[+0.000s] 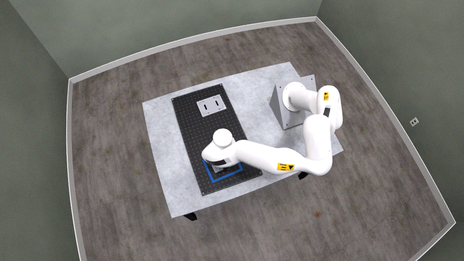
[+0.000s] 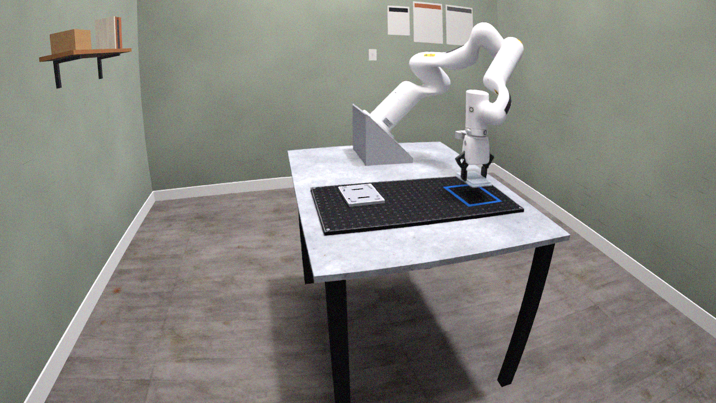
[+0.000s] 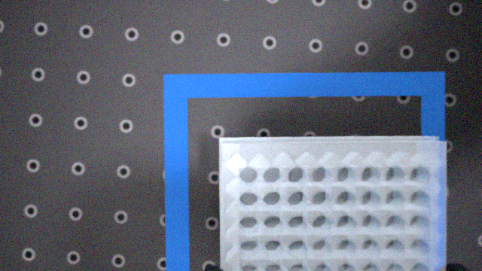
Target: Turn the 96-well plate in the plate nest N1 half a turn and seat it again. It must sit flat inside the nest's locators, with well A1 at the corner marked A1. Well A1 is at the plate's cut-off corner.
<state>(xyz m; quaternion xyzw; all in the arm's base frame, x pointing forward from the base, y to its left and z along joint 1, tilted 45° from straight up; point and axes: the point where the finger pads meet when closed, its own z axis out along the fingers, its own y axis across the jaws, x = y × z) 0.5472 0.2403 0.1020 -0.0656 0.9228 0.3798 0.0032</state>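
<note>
My gripper is now 5 cm past the slotted fixture plate, 41 cm to the left of it and 6 cm above it. From my hand the other things lie so: 96-well plate: 1 cm below.
</note>
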